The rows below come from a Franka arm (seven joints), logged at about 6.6 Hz.
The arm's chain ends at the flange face. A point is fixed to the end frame.
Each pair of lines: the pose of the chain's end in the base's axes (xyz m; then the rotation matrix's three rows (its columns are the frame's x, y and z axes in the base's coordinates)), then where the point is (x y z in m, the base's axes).
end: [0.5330, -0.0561, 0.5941], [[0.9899, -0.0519, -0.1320], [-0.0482, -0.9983, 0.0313], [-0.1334, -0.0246, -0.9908]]
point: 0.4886 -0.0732 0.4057
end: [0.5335, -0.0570, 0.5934], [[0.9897, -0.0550, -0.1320], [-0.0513, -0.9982, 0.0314], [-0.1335, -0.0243, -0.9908]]
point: 0.4890 -0.0740 0.4050
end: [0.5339, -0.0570, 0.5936], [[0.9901, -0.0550, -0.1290], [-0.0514, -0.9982, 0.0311], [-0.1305, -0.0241, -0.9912]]
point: 0.4900 -0.0741 0.4051
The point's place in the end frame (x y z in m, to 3 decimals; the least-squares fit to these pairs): -0.018 0.024 0.192
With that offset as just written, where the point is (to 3 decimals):
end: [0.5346, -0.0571, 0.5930], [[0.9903, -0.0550, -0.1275], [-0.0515, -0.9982, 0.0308], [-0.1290, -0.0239, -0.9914]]
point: 0.491 -0.074 0.404
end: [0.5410, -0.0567, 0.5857], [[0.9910, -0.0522, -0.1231], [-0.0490, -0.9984, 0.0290], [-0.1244, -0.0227, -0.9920]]
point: 0.498 -0.074 0.397
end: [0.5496, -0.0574, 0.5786], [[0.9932, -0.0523, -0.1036], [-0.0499, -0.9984, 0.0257], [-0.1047, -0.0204, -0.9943]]
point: 0.511 -0.076 0.389
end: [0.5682, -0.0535, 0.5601], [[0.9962, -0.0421, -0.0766], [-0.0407, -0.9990, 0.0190], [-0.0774, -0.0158, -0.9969]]
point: 0.535 -0.073 0.370
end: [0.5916, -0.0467, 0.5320], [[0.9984, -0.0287, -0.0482], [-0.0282, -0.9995, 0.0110], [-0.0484, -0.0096, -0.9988]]
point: 0.564 -0.068 0.341
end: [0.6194, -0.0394, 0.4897], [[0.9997, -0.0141, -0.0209], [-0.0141, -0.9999, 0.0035], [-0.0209, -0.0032, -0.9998]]
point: 0.597 -0.062 0.298
